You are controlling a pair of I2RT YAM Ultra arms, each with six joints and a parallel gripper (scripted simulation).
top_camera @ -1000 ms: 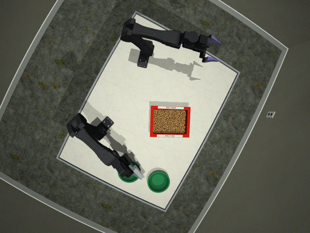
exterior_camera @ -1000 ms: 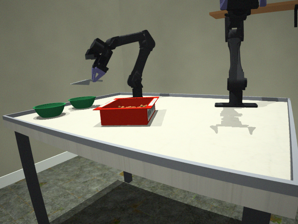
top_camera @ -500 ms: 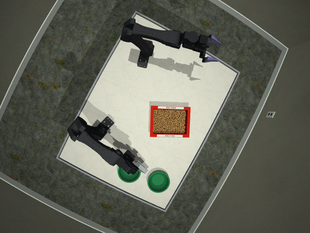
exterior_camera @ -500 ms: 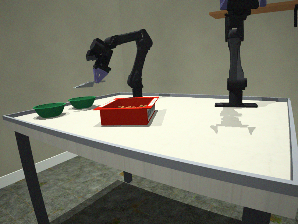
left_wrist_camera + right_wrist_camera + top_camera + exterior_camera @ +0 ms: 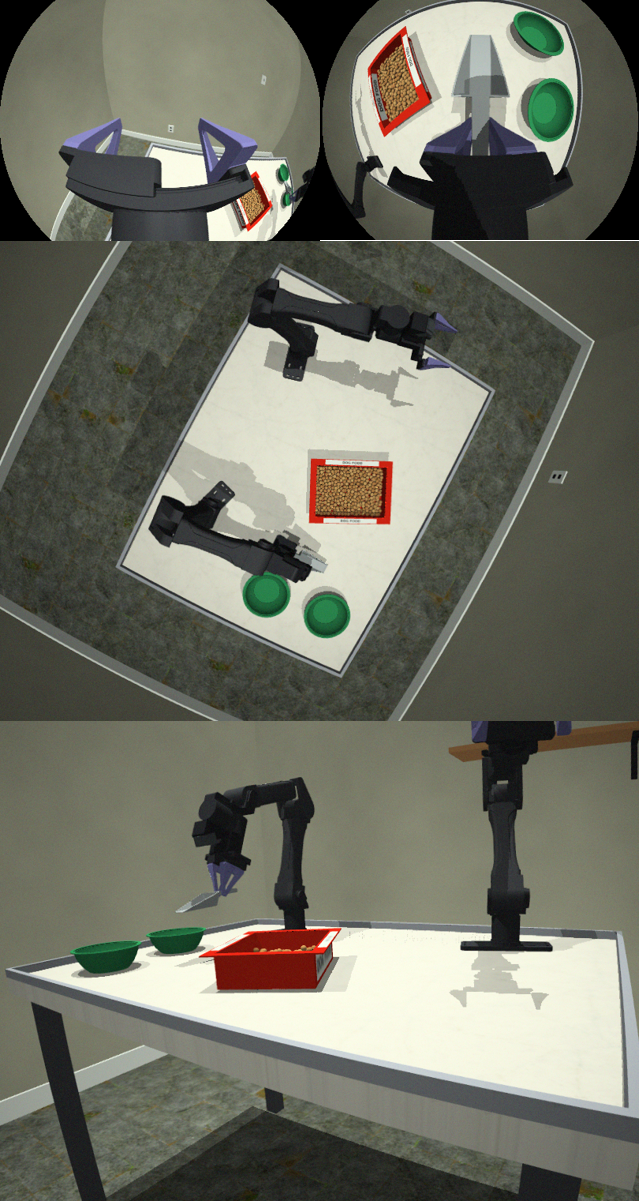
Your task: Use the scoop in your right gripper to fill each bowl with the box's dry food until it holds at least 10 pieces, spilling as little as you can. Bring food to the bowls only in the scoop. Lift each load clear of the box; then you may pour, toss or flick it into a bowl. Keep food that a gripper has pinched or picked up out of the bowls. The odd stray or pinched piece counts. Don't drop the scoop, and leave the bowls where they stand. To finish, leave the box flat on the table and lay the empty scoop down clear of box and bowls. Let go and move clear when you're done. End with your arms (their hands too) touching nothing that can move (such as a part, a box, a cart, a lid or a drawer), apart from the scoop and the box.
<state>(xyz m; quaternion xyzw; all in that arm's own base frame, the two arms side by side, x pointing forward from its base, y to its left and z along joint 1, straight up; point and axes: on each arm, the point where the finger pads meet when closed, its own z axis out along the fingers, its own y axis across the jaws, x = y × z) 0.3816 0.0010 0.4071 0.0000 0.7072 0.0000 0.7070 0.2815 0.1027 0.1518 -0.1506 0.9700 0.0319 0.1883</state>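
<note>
Now: the grey scoop 40 mm ahead of my right hand and 10 mm below it. From my right hand the other things lie so: box (90 mm ahead, 260 mm to the left, 110 mm below).
</note>
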